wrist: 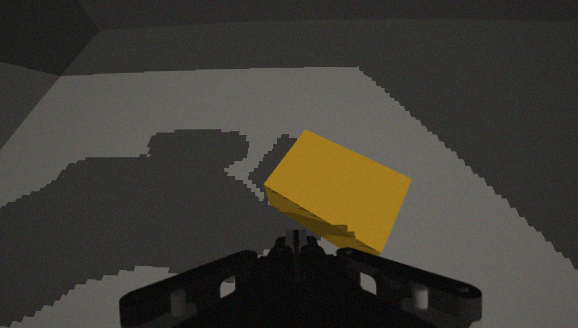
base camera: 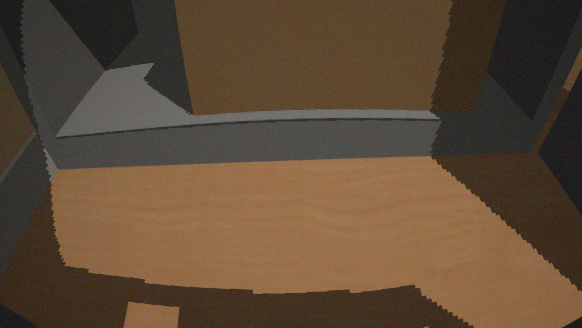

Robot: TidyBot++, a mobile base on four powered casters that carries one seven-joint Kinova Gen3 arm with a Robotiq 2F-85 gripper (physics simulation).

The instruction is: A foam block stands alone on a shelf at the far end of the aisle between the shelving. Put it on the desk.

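Frame: origin at the arm's base, x right, y back, z down, level; millimetres.
Seen in the pictures: gripper, fingertip midpoint: (wrist: pixel 296 243).
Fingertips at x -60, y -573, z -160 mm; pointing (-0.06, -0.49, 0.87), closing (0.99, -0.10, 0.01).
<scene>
A point is followed by its place in that frame.
The foam block (wrist: pixel 342 187) @(x -29, y -609, z -182 mm) is a yellow box in the wrist view, right of the middle. It lies turned at an angle on the grey shelf (wrist: pixel 310 95) @(x -55, y -751, z -137 mm). My gripper (wrist: pixel 296 243) @(x -60, y -573, z -160 mm) is shut with nothing between its fingers. In the wrist view its fingertips show just below and to the left of the block's near side; whether they touch it I cannot tell. The gripper's black linkage hides part of the shelf. The foam block and the gripper do not show in the base camera view. I cannot make out the desk in either view.
In the base camera view a grey shelf board (base camera: pixel 250 140) @(x -69, y -476, z 355 mm) crosses above the wooden floor (base camera: pixel 250 215) @(x -63, y -375, z 396 mm), with a large brown box (base camera: pixel 310 55) @(x 14, y -500, z 233 mm) on it. Grey upright panels (base camera: pixel 60 65) @(x -421, y -550, z 229 mm) stand at the left. A dark shadow (wrist: pixel 175 200) @(x -177, y -607, z -137 mm) falls on the shelf left of the block in the wrist view.
</scene>
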